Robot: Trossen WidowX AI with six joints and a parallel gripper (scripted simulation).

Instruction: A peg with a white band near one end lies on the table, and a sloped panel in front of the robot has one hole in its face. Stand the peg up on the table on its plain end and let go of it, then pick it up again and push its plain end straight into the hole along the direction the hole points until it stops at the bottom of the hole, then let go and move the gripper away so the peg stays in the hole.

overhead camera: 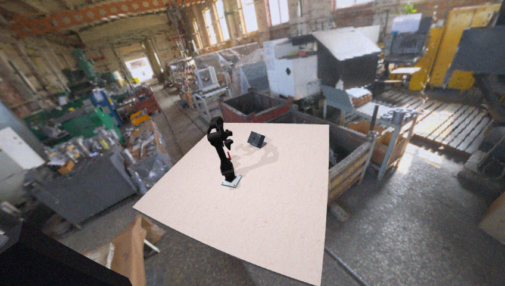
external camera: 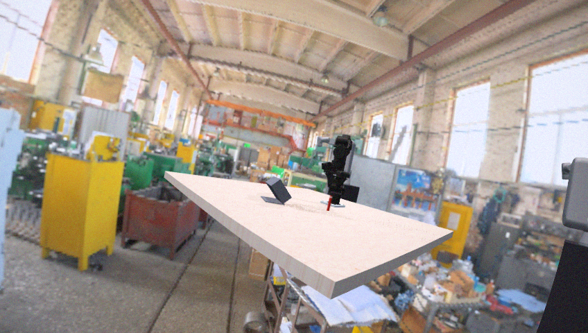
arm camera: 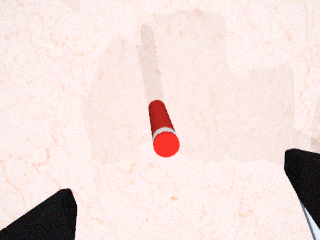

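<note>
The red peg lies 60 mm below my gripper tip. From my gripper tip the other things lie so: grey sloped panel: 260 mm ahead, 110 mm to the right, 60 mm below.
</note>
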